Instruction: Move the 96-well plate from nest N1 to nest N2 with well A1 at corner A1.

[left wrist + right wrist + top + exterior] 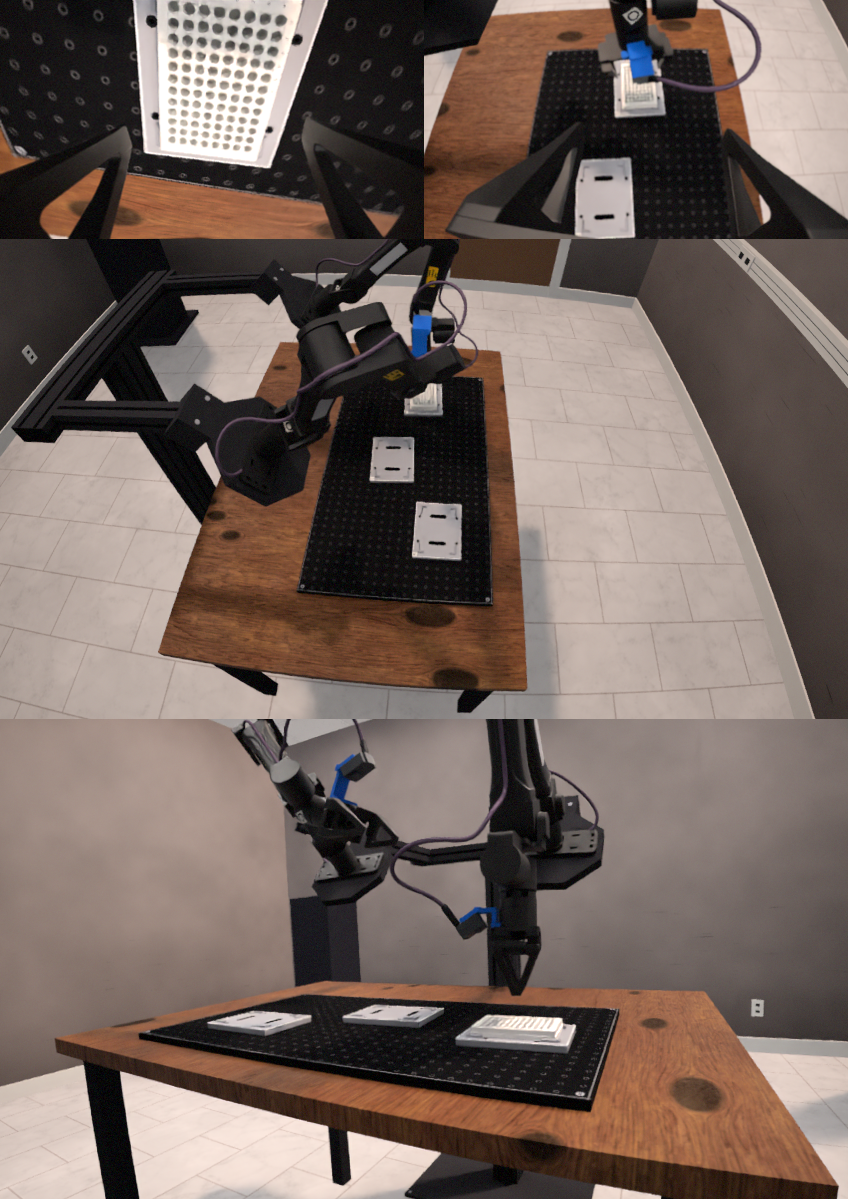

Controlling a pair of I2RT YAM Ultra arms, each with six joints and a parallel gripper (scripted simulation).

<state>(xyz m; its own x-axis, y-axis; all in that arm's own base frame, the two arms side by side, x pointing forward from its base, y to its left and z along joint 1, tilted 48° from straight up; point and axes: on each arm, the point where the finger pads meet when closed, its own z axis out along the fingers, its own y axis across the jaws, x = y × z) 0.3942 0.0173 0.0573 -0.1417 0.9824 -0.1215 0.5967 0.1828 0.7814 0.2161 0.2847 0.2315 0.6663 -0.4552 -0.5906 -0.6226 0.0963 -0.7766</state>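
Right now the white 96-well plate is 6 cm below my left hand. Also, from my left hand: plate nest: 50 cm to the right, 8 cm below, 6 cm ahead.
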